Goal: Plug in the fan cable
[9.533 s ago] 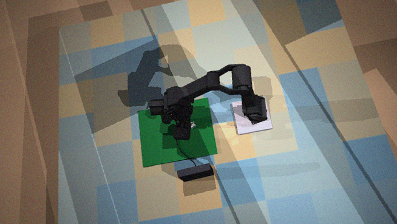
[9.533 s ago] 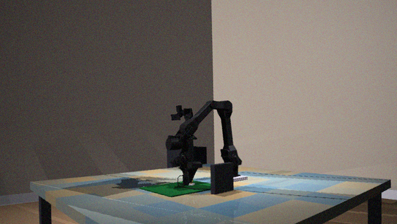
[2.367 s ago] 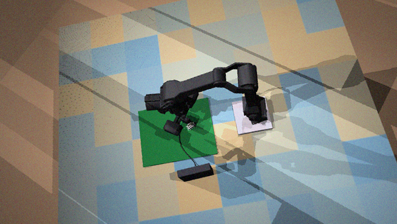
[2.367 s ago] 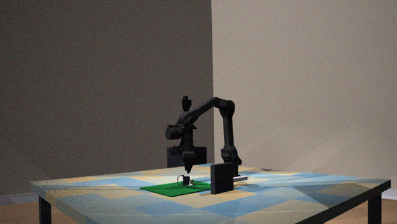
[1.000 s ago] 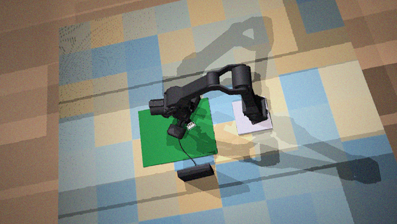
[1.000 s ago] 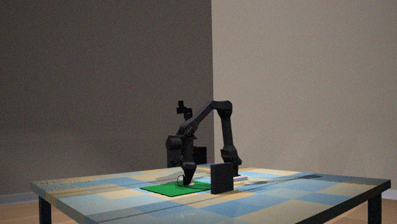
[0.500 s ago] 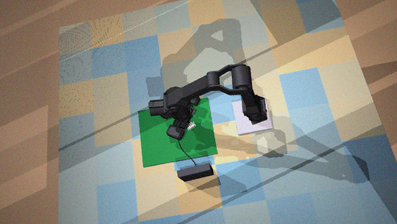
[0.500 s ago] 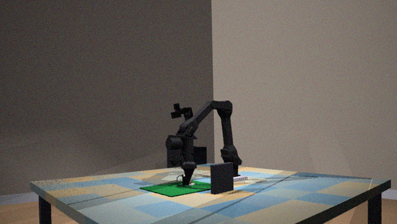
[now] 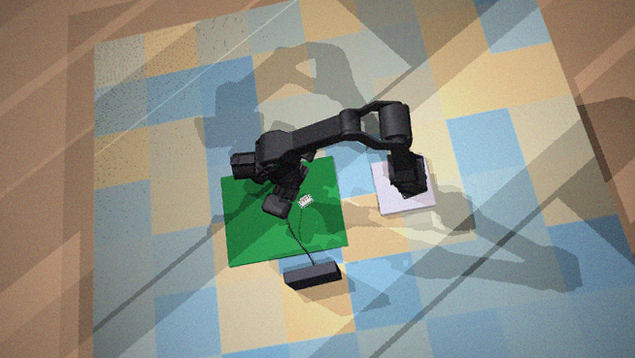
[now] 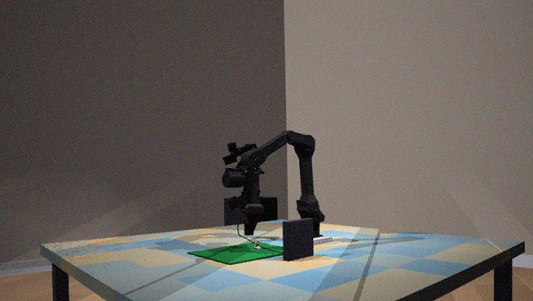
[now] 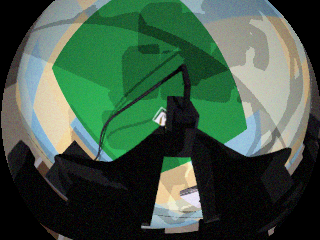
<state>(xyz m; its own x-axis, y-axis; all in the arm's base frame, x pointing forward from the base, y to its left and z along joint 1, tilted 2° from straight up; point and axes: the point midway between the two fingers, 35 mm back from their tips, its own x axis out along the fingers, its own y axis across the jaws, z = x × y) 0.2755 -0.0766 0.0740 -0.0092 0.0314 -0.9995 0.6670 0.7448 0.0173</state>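
The dark fan plug is 10 mm ahead of my gripper tip, 10 mm to the right of it and 10 mm above it. From my gripper tip the other things lie so: black fan block: 30 mm ahead, 210 mm to the left.
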